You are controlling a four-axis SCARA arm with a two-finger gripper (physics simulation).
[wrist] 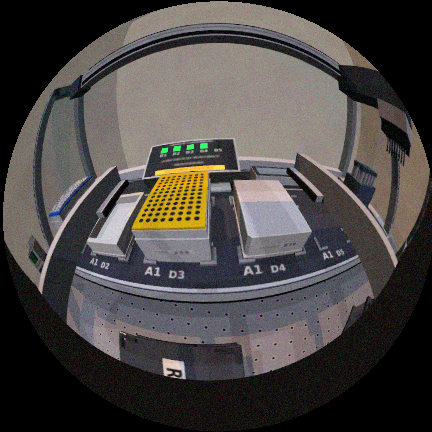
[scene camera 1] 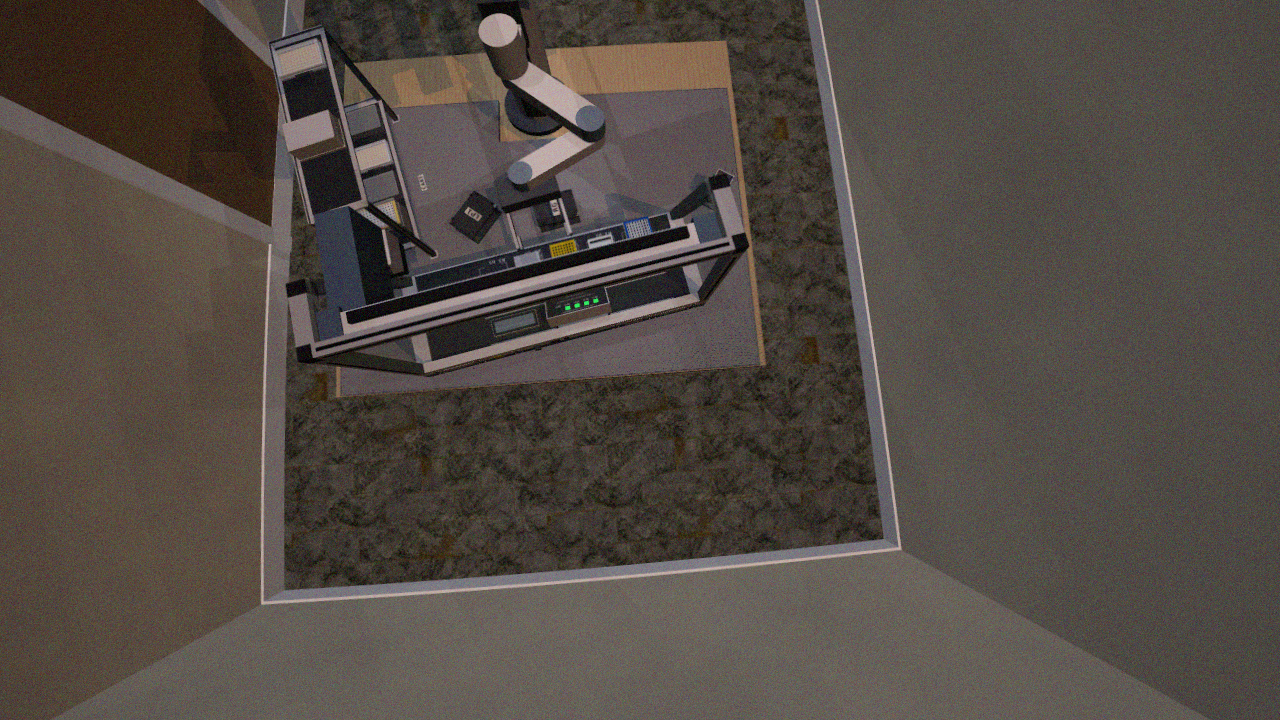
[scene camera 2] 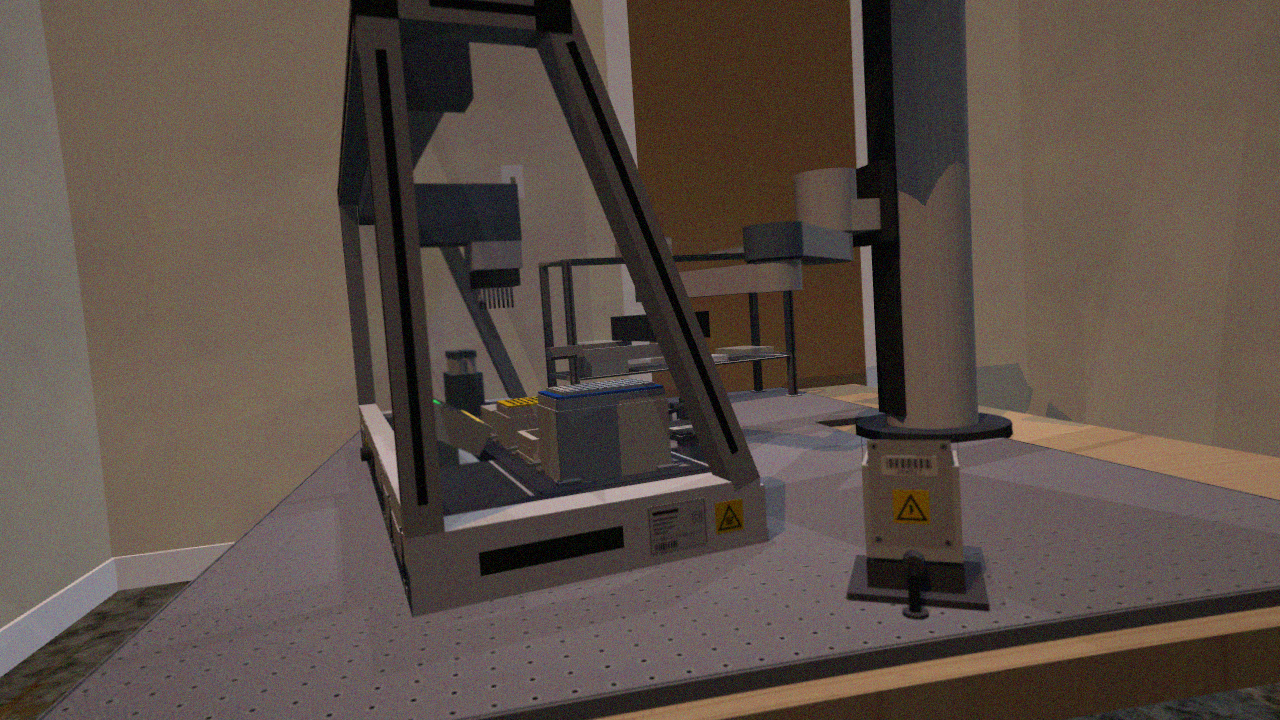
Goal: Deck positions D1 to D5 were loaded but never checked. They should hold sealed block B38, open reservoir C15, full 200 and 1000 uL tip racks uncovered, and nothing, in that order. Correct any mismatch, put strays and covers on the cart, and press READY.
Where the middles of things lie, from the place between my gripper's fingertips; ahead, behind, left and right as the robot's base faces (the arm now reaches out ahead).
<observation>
The open reservoir (wrist: 111, 235) lies 2 cm ahead of my hand, 17 cm to the left of it and 10 cm below it. Also, from my hand: pipette head (scene camera 1: 395, 253) 9 cm ahead, 39 cm to the right, 17 cm above.
</observation>
